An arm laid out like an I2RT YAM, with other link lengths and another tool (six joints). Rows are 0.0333 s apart.
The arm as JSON. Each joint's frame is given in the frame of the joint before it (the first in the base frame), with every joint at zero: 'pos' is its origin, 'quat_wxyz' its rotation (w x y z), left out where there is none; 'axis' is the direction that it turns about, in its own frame. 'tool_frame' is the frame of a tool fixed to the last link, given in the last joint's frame.
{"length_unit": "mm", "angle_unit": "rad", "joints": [
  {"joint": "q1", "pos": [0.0, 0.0, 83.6], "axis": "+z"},
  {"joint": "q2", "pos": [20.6, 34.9, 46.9], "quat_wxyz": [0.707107, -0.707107, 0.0, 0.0], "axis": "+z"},
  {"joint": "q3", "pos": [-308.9, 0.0, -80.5], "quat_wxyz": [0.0, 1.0, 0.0, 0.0], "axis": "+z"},
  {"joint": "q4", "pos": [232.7, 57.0, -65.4], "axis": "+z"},
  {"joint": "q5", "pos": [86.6, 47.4, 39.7], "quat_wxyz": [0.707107, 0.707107, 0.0, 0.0], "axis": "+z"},
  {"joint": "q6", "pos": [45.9, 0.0, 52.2], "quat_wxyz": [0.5, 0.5, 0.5, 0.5], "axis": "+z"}
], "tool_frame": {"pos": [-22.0, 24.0, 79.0], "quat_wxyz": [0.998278, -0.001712, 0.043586, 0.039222]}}
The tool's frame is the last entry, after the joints.
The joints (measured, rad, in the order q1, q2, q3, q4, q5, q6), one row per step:
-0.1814, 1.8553, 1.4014, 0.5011, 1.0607, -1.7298
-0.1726, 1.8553, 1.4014, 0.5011, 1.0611, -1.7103
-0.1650, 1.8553, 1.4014, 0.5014, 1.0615, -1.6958
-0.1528, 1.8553, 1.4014, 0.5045, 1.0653, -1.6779
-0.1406, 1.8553, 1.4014, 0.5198, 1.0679, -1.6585
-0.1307, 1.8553, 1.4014, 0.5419, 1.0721, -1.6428
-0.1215, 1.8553, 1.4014, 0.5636, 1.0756, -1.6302
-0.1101, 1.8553, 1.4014, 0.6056, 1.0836, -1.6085
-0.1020, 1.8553, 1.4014, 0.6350, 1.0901, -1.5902
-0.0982, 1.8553, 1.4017, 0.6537, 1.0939, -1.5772
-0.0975, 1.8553, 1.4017, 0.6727, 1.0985, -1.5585
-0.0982, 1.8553, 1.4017, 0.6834, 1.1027, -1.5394
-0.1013, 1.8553, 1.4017, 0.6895, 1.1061, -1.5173
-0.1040, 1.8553, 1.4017, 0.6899, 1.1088, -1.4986
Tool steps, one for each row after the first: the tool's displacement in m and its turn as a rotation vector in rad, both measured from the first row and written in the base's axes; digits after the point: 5 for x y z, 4 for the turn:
0.00226, 0.00393, -0.00051, 0.0064, -0.0184, 0.0088
0.00415, 0.00732, -0.00085, 0.0112, -0.0324, 0.0164
0.00668, 0.01270, -0.00095, 0.0170, -0.0523, 0.0252
0.00954, 0.01812, 0.00047, 0.0215, -0.0856, 0.0355
0.01168, 0.02249, 0.00282, 0.0240, -0.1222, 0.0421
0.01362, 0.02657, 0.00521, 0.0259, -0.1555, 0.0487
0.01573, 0.03160, 0.00988, 0.0288, -0.2175, 0.0540
0.01706, 0.03521, 0.01305, 0.0325, -0.2639, 0.0573
0.01769, 0.03692, 0.01516, 0.0353, -0.2950, 0.0586
0.01774, 0.03727, 0.01706, 0.0397, -0.3316, 0.0564
0.01758, 0.03700, 0.01793, 0.0450, -0.3604, 0.0530
0.01716, 0.03570, 0.01821, 0.0513, -0.3874, 0.0482
0.01682, 0.03457, 0.01786, 0.0571, -0.4056, 0.0440

